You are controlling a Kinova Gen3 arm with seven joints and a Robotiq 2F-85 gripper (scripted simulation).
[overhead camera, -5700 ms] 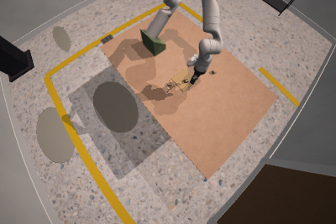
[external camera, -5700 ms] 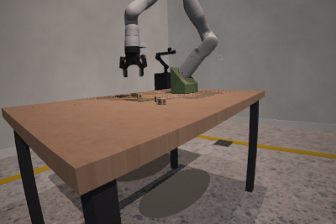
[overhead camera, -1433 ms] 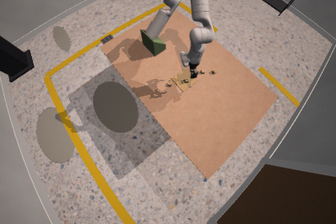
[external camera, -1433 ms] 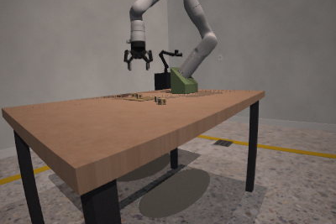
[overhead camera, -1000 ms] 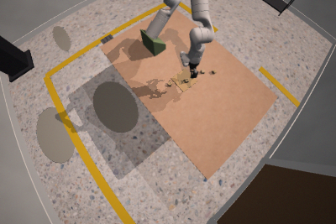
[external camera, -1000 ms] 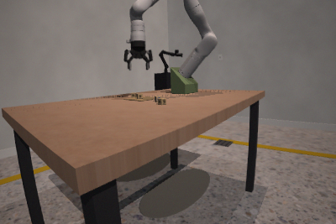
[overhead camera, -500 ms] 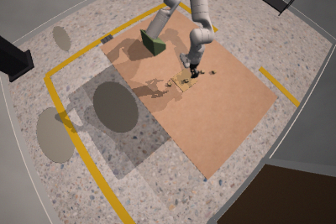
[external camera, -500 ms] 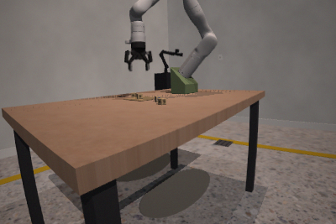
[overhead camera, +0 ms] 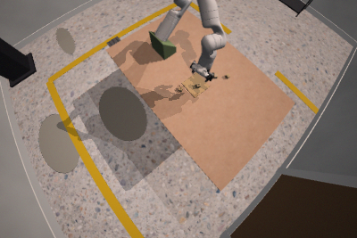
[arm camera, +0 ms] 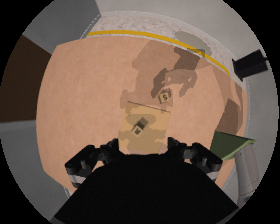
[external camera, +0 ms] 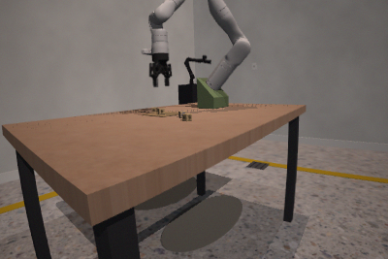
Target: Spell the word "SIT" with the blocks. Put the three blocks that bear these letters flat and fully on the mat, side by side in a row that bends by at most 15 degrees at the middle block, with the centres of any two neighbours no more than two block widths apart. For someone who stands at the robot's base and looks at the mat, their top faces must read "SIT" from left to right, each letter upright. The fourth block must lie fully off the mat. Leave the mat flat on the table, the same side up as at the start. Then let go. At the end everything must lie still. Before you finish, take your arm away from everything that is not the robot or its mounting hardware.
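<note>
Now: hand 1 cm past the tan mat and 13 cm above it.
</note>
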